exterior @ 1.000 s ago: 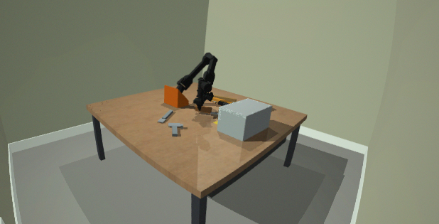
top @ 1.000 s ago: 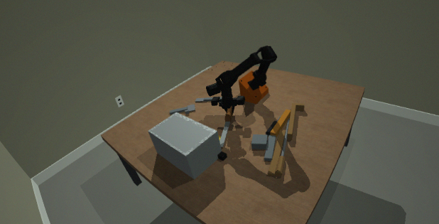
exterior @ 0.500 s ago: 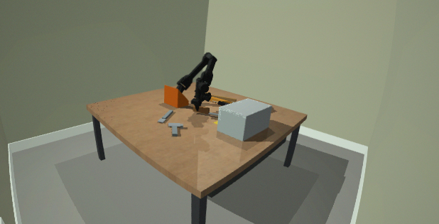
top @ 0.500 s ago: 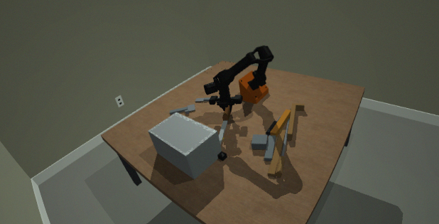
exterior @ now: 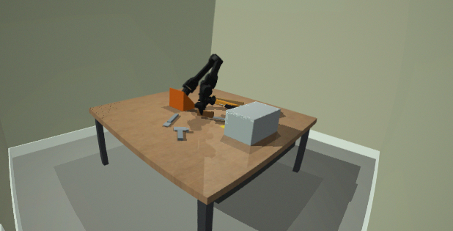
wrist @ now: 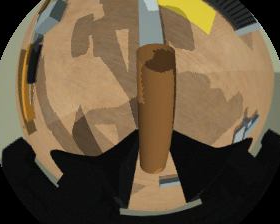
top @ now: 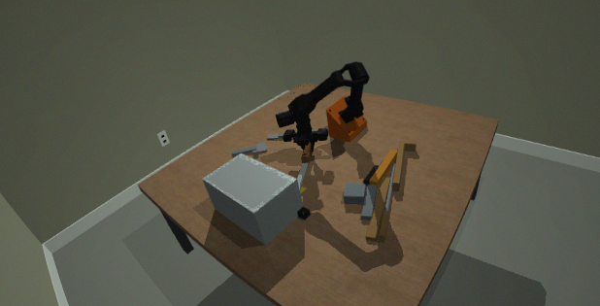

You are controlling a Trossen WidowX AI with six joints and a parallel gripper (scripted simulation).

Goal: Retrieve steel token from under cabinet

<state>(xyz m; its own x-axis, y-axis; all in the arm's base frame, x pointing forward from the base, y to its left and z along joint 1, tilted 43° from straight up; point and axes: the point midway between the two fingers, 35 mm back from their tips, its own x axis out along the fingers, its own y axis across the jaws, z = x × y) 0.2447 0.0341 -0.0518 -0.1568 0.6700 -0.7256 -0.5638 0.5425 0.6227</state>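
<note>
Now: the grey t-piece 270 mm to the right of my gripper tip, 130 mm ahead of it and 20 mm below it. From my gripper tip the other things lie so: grey block (330 mm to the left, 90 mm ahead, 10 mm below); wooden stick (430 mm to the left, 80 mm ahead, 20 mm below); orange bar (330 mm to the left, 100 mm behind, 10 mm below).
</note>
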